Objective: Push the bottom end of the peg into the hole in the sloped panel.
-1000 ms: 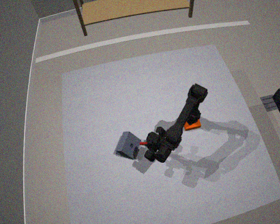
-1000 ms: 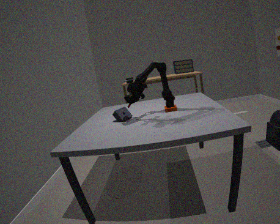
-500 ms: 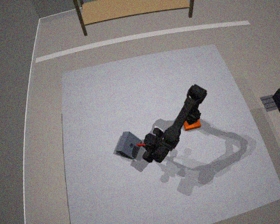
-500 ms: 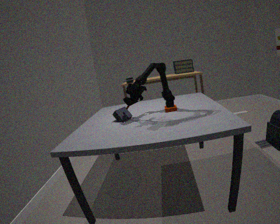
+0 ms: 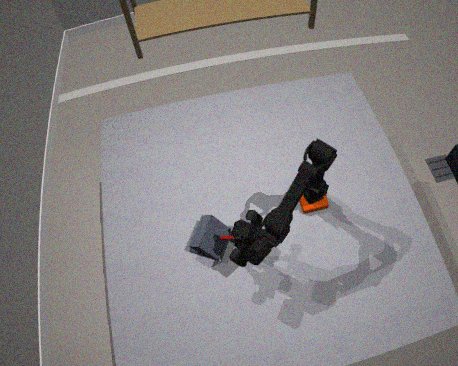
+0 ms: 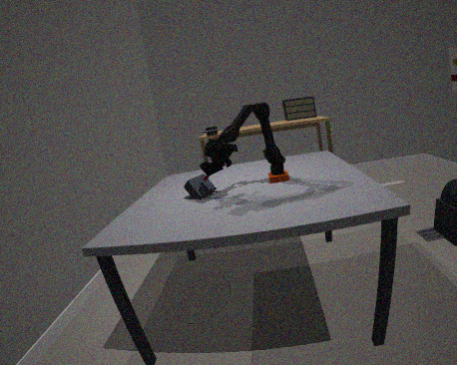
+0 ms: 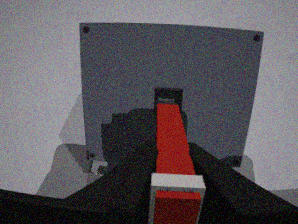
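The grey sloped panel is 7 cm below my gripper tip, 6 cm to the right of it and 6 cm ahead of it. Also, from my gripper tip: square peg (1 cm to the left, 1 cm behind, 1 cm above).
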